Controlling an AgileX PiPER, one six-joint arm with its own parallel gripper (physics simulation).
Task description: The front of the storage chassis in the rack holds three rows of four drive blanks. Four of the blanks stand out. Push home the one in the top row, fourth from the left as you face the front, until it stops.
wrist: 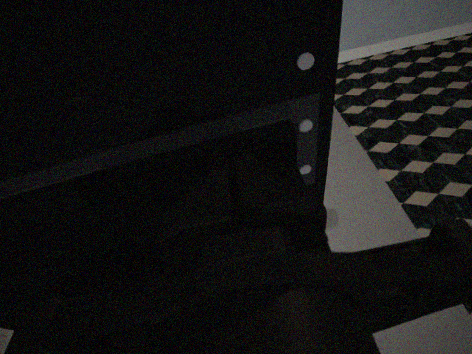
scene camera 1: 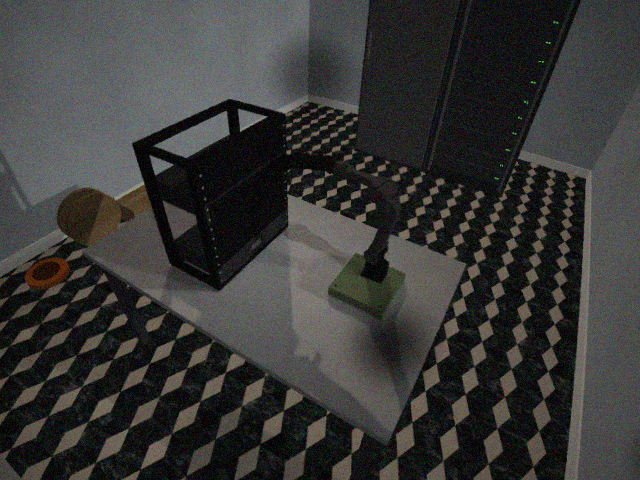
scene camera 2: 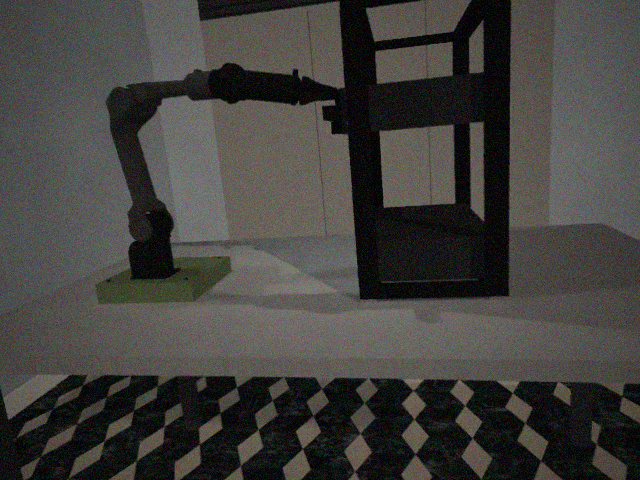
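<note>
The storage chassis (scene camera 1: pixel 242 160) (scene camera 2: pixel 423 103) sits in the upper part of the black rack (scene camera 1: pixel 206 232) (scene camera 2: pixel 496 155); its front is very dark. In scene camera 2, dark blanks (scene camera 2: pixel 328 112) (scene camera 2: pixel 339 125) stand out from the front, below my fingertips. My gripper (scene camera 1: pixel 289 159) (scene camera 2: pixel 337 94) looks shut, with its fingers tapering to one tip. The tip is at the front, near the right-hand end of the top row, and seems to touch or nearly touch it. The top row's fourth blank is not distinct; I cannot tell how far it stands out. The wrist view is mostly dark around the fingers.
The rack's right post with round pale holes (wrist: pixel 306 90) stands close beside the gripper. The rack stands on a pale table (scene camera 1: pixel 258 320) (scene camera 2: pixel 289 335) with the arm's green base (scene camera 1: pixel 351 289) (scene camera 2: pixel 149 294). An orange ring (scene camera 1: pixel 31 276) and a round wooden object (scene camera 1: pixel 85 214) lie beyond the table.
</note>
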